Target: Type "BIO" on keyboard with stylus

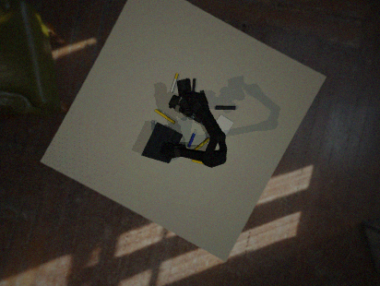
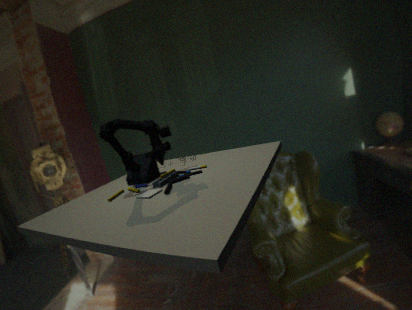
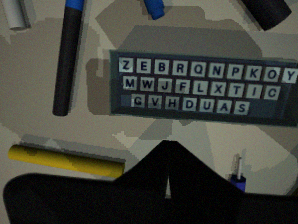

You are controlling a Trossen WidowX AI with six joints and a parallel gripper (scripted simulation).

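The blue stylus is 11 cm behind my gripper tip, 8 cm to the right of it and 9 cm below it. From my gripper tip the other things lie so: white note: 2 cm ahead, 23 cm to the right, 9 cm below; grey stylus tip: 7 cm behind, 8 cm to the right, 9 cm below.
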